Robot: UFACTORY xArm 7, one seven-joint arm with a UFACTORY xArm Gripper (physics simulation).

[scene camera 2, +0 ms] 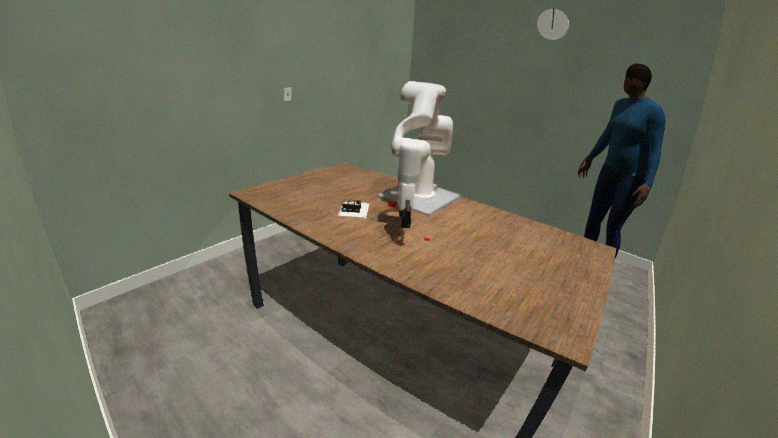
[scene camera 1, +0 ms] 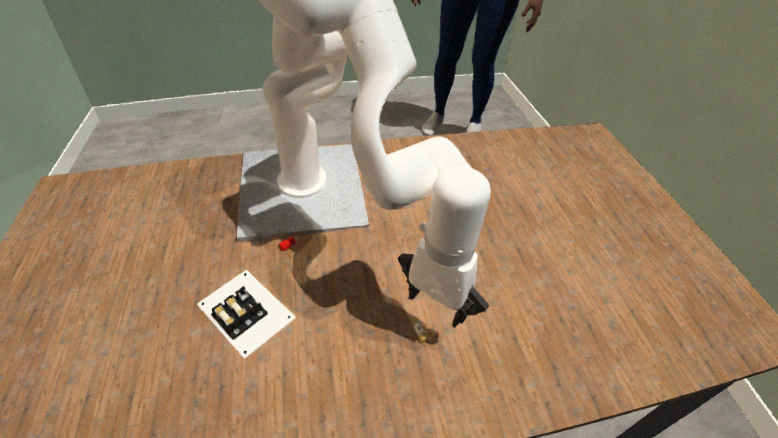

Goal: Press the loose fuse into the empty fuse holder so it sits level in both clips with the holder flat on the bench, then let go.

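Frame: origin at the arm's base, x ahead, y left, z up, level; centimetres.
Seen in the pictures: gripper, fingertip midpoint: (scene camera 2: 404, 222) (scene camera 1: 435, 307); arm's base, origin of the base link: (scene camera 2: 422, 193) (scene camera 1: 302, 180).
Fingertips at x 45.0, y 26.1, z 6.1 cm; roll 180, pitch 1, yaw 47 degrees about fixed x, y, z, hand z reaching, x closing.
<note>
Offsets run from my fingertips to a thing's top centre. "pt": to the spot under its first point. Level surfaces: height alone.
The loose fuse @[dx -0.4, dy -2.4, dz -7.2 cm] (scene camera 1: 420, 330) (scene camera 2: 399, 238), yellowish with a pale middle, lies on the table in the arm's shadow. My gripper (scene camera 1: 434, 310) (scene camera 2: 405, 224) is open with nothing between its fingers, and hangs above the table near the fuse. The black fuse holder @[dx -8.0, dy -36.5, dz -5.1 cm] (scene camera 1: 241, 321) (scene camera 2: 351, 206) sits on a white plate @[pt dx -4.5, dy -30.3, dz -8.4 cm] (scene camera 1: 274, 323) (scene camera 2: 353, 214) to the left of my gripper in scene camera 1. Two fuses @[dx -5.1, dy -39.4, dz -5.4 cm] (scene camera 1: 223, 315) @[dx -7.0, dy -37.4, dz -5.4 cm] (scene camera 1: 236, 306) sit in its slots; the slot nearest the robot base looks empty. Fine detail of the clips is too small to tell.
A red cylinder @[dx -24.8, dy -28.8, dz -6.8 cm] (scene camera 1: 286, 243) (scene camera 2: 391, 204) lies beside the grey base plate (scene camera 1: 337, 217) (scene camera 2: 432, 208). A small red piece @[dx -9.5, dy +4.3, dz -7.8 cm] (scene camera 2: 426, 238) lies on the table @[dz -8.6 cm] (scene camera 1: 571, 244) (scene camera 2: 517, 272) to the right of my gripper in scene camera 2. A person (scene camera 1: 462, 43) (scene camera 2: 631, 141) stands behind the table.
</note>
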